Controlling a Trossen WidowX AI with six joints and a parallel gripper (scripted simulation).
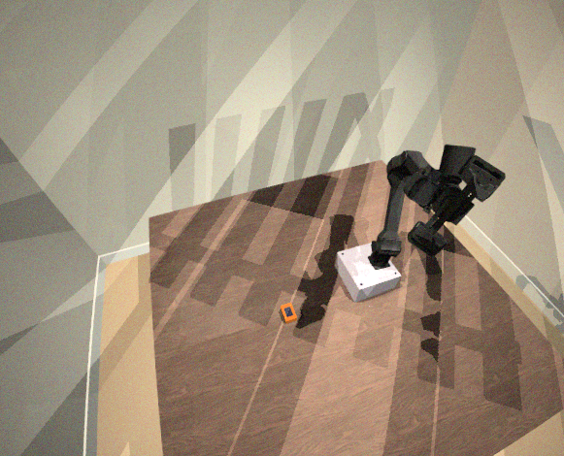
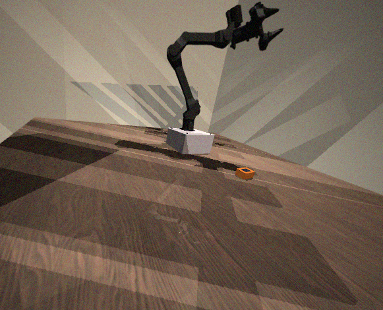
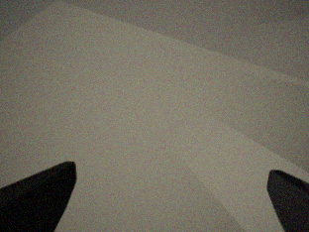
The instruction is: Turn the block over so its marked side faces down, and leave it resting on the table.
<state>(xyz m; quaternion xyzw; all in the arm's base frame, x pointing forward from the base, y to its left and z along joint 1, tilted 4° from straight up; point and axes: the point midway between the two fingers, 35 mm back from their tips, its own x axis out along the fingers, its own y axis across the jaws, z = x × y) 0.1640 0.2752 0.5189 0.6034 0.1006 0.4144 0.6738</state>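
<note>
Right now the orange block is 210 mm ahead of my gripper tip, 210 mm to the right of it and 620 mm below it.
</note>
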